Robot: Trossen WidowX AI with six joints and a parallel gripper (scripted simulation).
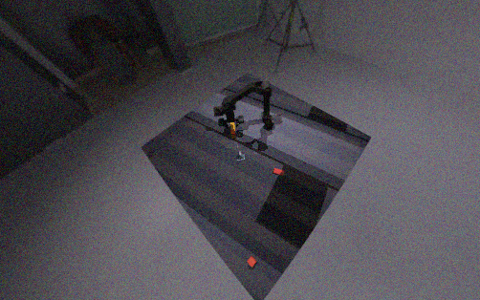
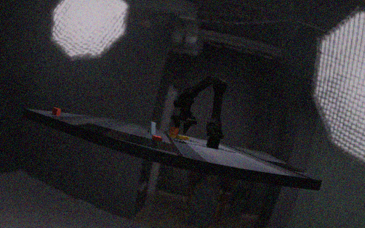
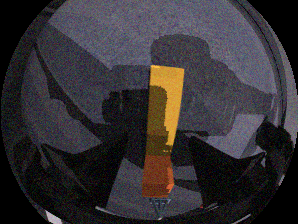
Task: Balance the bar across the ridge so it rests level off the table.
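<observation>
My gripper tip is 130 mm short of the pale piece, 220 mm to the right of it and 30 mm below it.
</observation>
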